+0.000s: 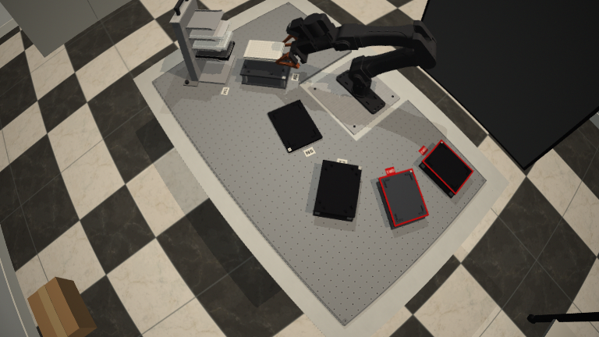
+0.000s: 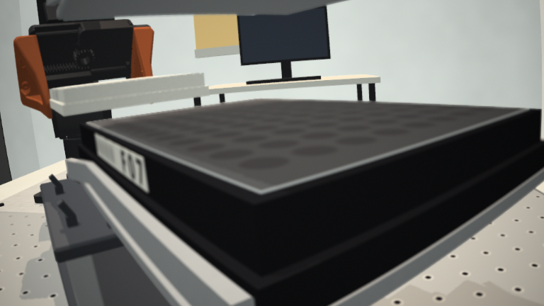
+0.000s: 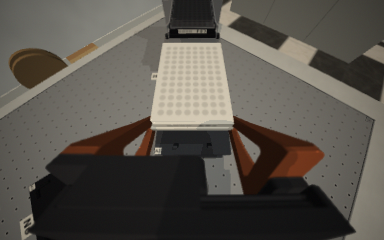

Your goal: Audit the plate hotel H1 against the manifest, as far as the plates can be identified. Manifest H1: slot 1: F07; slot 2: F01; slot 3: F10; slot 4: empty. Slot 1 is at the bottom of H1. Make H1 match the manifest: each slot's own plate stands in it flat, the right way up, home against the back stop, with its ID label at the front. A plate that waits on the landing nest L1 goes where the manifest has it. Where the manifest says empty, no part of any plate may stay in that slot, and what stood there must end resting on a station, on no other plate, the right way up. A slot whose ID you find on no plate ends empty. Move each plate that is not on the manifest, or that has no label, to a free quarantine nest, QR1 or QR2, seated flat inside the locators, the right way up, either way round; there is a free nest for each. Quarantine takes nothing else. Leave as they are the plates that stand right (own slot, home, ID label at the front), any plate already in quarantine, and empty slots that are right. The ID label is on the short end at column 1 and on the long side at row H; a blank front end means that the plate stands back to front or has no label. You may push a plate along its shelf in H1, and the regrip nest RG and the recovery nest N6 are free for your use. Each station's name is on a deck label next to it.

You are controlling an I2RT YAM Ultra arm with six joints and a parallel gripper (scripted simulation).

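Right now the white well plate is 40 mm ahead of my hand, 40 mm to the right of it and 10 mm above it. Also, from my hand: clear plate: 160 mm ahead, 180 mm to the right, 40 mm above; black plate: 160 mm ahead, 180 mm to the right, 10 mm below; regrip nest RG: 40 mm ahead, 40 mm to the right, 70 mm below.
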